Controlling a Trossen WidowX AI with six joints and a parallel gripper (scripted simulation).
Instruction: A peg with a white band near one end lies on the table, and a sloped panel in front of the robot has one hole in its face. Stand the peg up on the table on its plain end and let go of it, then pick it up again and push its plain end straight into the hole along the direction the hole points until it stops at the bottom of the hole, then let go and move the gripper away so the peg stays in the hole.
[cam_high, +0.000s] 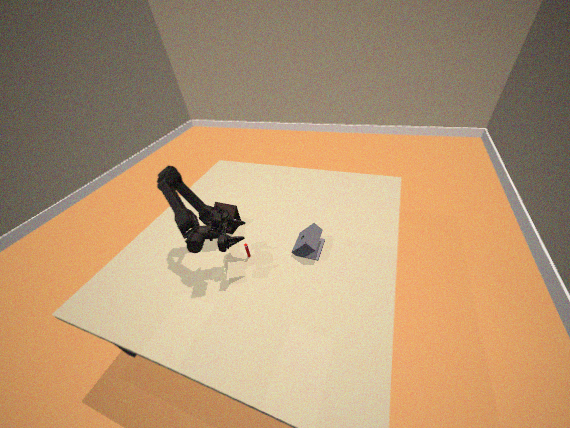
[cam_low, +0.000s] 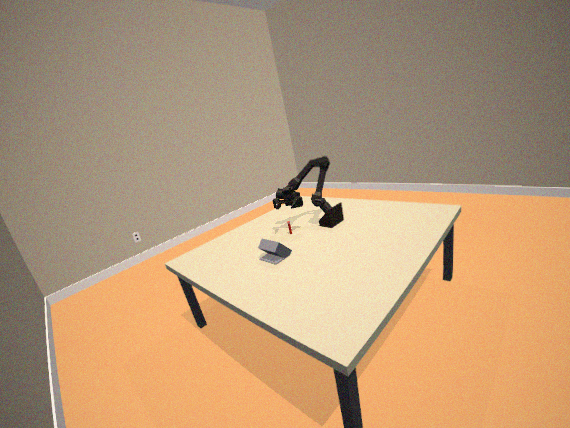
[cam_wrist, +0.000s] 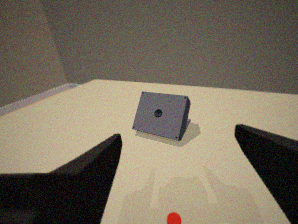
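The peg lies 2 cm behind my gripper tip and 12 cm below it. From my gripper tip the other things lie so: grey sloped panel: 24 cm ahead, 9 cm to the left, 13 cm below; flat foot plate: 26 cm ahead, 9 cm to the left, 17 cm below.
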